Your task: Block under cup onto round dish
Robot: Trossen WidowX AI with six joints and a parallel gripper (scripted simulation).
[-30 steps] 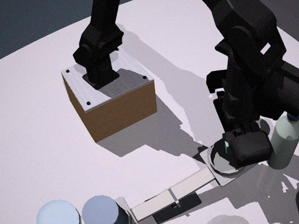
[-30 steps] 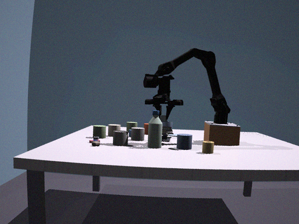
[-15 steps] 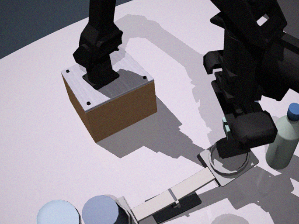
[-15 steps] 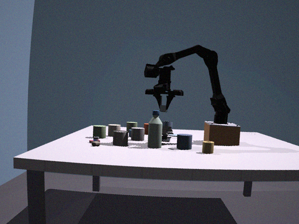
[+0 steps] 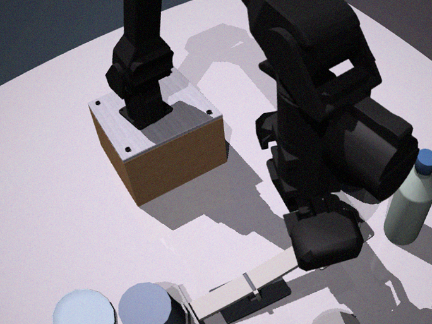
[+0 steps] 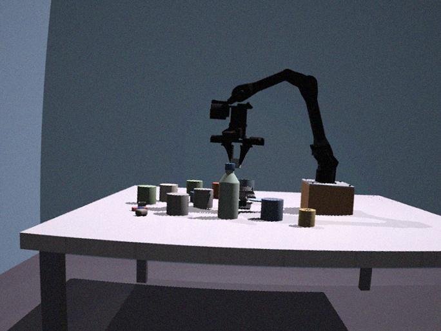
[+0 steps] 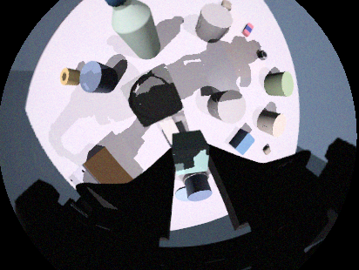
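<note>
Right now the round pale-blue dish is 260 mm to the right of my gripper tip, 160 mm below it and 160 mm behind it. From my gripper tip the other things lie so: cup 230 mm to the left, 120 mm below, 80 mm behind; grey-green bottle 200 mm to the left, 50 mm below, 50 mm ahead; small balance 140 mm below, 50 mm to the right, 40 mm behind.
</note>
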